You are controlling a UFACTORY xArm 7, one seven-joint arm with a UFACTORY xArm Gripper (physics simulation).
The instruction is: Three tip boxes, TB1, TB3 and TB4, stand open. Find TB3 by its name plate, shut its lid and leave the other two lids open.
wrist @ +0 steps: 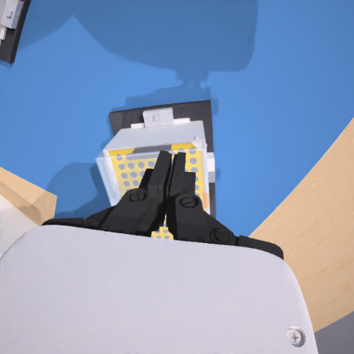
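Observation:
A tip box (162, 136) with a pale grey wall stands on a dark base (130, 117) near the middle of the wrist view. Its yellow rack (131, 177) shows pale grey holes. A clear, frosted lid (105, 175) shows along the left side and seems to lie over the rack; how fully it is shut cannot be told. No name plate is readable. My gripper (172, 170) is shut and empty, its fingertips over the box; the fingers hide the middle and near part of it. Part of another box (10, 14) shows at the top left corner, its lid and name plate out of view.
Both boxes are on a blue mat (280, 100). The wooden table (310, 210) shows at the right, and a wooden edge (32, 197) at the left beside a white surface (11, 225). Arm shadows fall across the mat at the top.

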